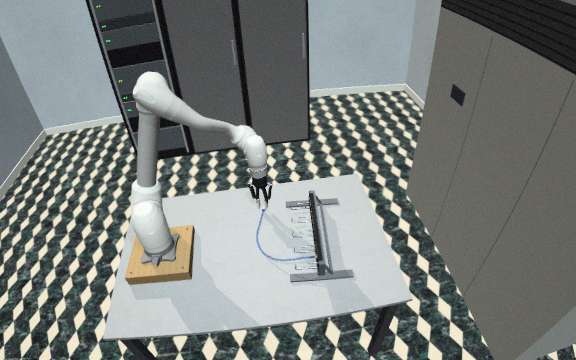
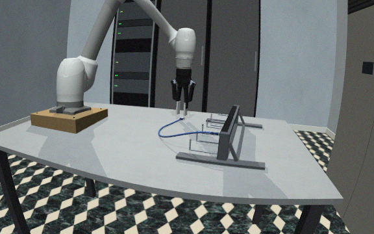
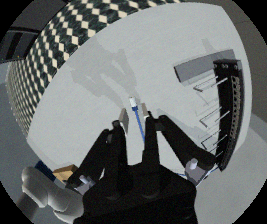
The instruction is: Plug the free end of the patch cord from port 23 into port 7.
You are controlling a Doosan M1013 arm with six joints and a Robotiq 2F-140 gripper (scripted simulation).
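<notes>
My gripper is now 10 mm to the right of the plug and 50 mm above it.
</notes>
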